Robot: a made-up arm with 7 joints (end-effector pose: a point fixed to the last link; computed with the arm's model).
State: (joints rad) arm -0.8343 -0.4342 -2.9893 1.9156 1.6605 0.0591 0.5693
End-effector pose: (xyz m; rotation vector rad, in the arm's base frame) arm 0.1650 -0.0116 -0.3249 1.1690 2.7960 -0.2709
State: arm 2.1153 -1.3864 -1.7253 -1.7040 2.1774 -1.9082 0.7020
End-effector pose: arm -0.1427 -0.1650 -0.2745 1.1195 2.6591 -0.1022
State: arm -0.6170 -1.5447 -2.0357 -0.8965 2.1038 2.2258 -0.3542
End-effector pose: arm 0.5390 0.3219 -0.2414 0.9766 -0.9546 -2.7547
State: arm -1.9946 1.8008 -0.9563 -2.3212 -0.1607 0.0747 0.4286
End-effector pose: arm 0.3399 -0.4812 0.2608 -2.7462 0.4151 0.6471
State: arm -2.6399 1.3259 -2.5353 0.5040 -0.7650 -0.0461 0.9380
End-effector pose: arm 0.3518 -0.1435 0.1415 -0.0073 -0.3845 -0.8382
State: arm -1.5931 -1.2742 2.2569 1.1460 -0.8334 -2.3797 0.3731
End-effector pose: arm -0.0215 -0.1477 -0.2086 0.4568 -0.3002 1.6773
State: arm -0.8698 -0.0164 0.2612 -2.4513 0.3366 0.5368 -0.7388
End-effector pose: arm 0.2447 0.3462 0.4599 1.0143 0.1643 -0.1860
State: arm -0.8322 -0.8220 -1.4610 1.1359 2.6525 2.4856 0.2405
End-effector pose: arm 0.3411 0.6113 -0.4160 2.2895 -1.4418 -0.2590
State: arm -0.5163 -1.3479 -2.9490 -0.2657 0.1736 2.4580 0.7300
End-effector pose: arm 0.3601 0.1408 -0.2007 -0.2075 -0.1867 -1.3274
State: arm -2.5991 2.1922 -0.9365 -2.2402 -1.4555 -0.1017 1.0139
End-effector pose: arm -0.0778 -0.6337 0.2140 -0.5448 1.4066 0.3305
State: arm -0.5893 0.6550 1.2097 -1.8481 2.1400 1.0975 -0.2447
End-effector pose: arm 0.1658 -0.2212 0.4938 0.9503 1.0039 -0.2662
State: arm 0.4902 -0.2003 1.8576 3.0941 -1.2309 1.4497 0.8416
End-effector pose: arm -0.0988 -0.2565 0.2936 0.8254 0.1735 -0.5709
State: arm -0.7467 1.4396 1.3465 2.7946 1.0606 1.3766 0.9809
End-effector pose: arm 0.3446 -0.4569 0.3257 1.0435 0.1343 2.0383
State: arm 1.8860 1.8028 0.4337 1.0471 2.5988 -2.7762 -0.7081
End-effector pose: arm -0.0336 0.6643 0.4172 -1.3427 -0.7483 2.3545
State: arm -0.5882 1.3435 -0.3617 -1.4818 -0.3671 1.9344 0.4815
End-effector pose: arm 0.6944 0.0909 0.1782 -2.8039 -0.5408 -0.9538
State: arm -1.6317 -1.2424 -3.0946 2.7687 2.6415 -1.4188 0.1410
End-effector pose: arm 0.0796 -0.2135 -0.0966 -0.0138 1.7510 -0.2478
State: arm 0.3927 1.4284 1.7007 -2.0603 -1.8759 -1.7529 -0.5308
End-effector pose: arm 0.4337 -0.2980 0.2477 -0.0484 -1.2392 0.7336
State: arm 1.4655 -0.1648 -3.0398 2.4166 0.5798 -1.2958 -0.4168
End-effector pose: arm 0.0305 -0.1814 -0.1536 -1.4432 -0.5520 0.7601
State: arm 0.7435 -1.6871 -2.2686 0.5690 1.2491 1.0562 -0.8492
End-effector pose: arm 0.2637 0.4868 -0.3638 -1.8001 1.7136 1.4054
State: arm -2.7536 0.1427 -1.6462 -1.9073 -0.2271 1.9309 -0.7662
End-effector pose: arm 0.3318 -0.3777 -0.0787 2.1199 0.9416 -1.7154
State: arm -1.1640 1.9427 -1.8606 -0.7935 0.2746 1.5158 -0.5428
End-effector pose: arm 0.6607 -0.0724 0.1991 0.6468 2.3150 -0.6580
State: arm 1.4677 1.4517 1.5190 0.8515 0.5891 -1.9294 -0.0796
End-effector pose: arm 0.1938 0.1985 0.2672 -2.3460 -0.8559 -0.2281
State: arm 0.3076 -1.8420 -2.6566 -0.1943 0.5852 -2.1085 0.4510
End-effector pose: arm 0.2953 0.1859 -0.1006 0.9926 0.5099 0.1144
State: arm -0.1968 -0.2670 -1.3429 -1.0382 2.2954 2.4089 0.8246
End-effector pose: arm 0.1538 0.6145 0.1563 1.1731 0.6098 -2.0183
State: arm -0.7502 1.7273 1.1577 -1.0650 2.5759 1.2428 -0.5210
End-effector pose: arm 0.2602 -0.4725 0.1222 1.3193 2.7613 -0.0829
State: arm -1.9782 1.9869 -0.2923 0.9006 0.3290 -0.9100 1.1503
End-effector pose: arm 0.1686 -0.5326 0.1106 -0.4501 1.5392 -2.3256
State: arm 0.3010 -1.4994 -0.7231 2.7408 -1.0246 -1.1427 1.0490
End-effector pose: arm -0.2225 0.2831 -0.4894 0.7721 0.3482 1.2782
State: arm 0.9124 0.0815 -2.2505 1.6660 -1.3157 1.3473 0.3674
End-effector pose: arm -0.3013 -0.0086 -0.0884 -1.4504 -1.7192 2.1551
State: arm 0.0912 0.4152 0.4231 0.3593 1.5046 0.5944 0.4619
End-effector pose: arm 0.1001 0.1875 0.6850 1.0661 0.9321 -1.6772
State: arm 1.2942 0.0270 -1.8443 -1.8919 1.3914 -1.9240 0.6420
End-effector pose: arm -0.1690 0.0061 -0.0483 0.9543 1.5001 -2.5136
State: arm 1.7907 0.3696 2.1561 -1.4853 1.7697 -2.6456 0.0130
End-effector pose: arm 0.1540 0.0353 0.1263 0.9212 -0.4766 -0.7425
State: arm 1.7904 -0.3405 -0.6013 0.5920 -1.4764 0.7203 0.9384
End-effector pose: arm -0.1737 -0.2687 0.1950 -1.1388 1.2387 -1.7975
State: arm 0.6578 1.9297 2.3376 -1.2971 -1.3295 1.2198 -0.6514
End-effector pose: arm 0.3419 -0.0133 0.1502 -1.7726 1.7633 1.2300
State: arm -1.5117 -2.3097 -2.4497 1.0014 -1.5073 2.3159 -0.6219
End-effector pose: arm 0.3937 -0.4326 -0.2639 2.2251 -0.2896 0.3084
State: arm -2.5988 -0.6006 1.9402 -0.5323 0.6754 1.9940 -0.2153
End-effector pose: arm 0.1551 0.1750 -0.0748 1.2597 -1.0978 0.2611
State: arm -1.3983 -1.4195 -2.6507 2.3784 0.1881 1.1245 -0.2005
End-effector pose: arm 0.1795 -0.2776 -0.2345 1.6165 1.2694 -2.0749
